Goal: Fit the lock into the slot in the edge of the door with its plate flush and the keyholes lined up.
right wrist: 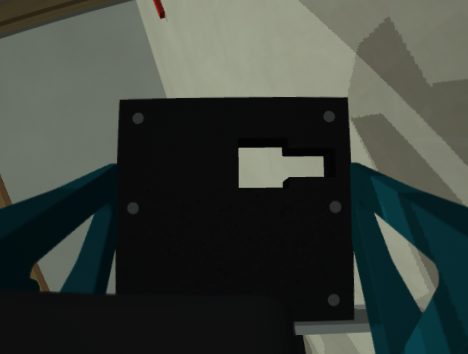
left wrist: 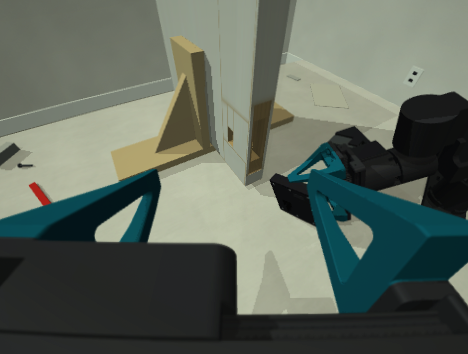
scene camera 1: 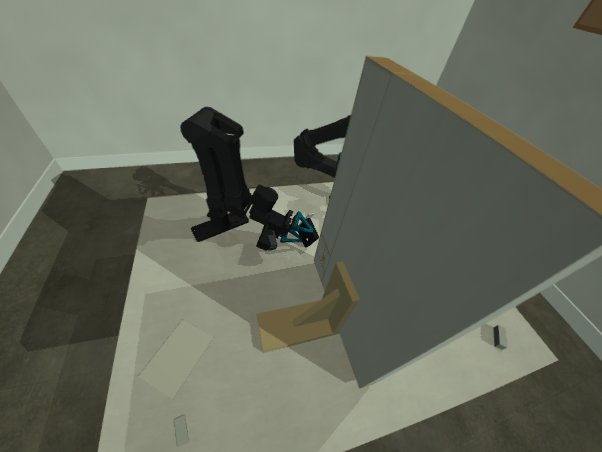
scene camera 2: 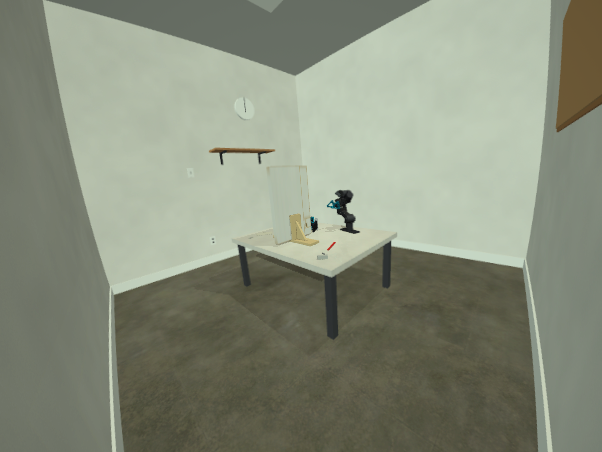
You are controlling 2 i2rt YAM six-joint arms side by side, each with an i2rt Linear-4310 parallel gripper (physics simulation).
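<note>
The grey-white door (scene camera 1: 450,200) (scene camera 2: 286,200) (left wrist: 237,60) stands upright. In the left wrist view its edge has a tall slot (left wrist: 258,135) with bare wood inside, and its face has a small keyhole opening (left wrist: 230,134). My right gripper (scene camera 1: 308,236) (right wrist: 234,178) is shut on the black lock (left wrist: 292,200) (right wrist: 200,225), one finger at each side. The lock is apart from the door, to the right of the slot in the left wrist view. A strip of its grey plate (right wrist: 330,327) shows at the lower right. My left gripper (scene camera 2: 328,205) (left wrist: 233,177) is open and empty.
A wooden bracket (scene camera 1: 280,330) (scene camera 2: 296,227) (left wrist: 185,120) braces the door; another (left wrist: 283,117) shows behind it. A red bar (scene camera 2: 331,246) (left wrist: 40,194), a small dark-faced block (scene camera 1: 500,337) (left wrist: 7,154), a pale sheet (scene camera 1: 177,357) and a small grey piece (scene camera 1: 181,430) lie on the table.
</note>
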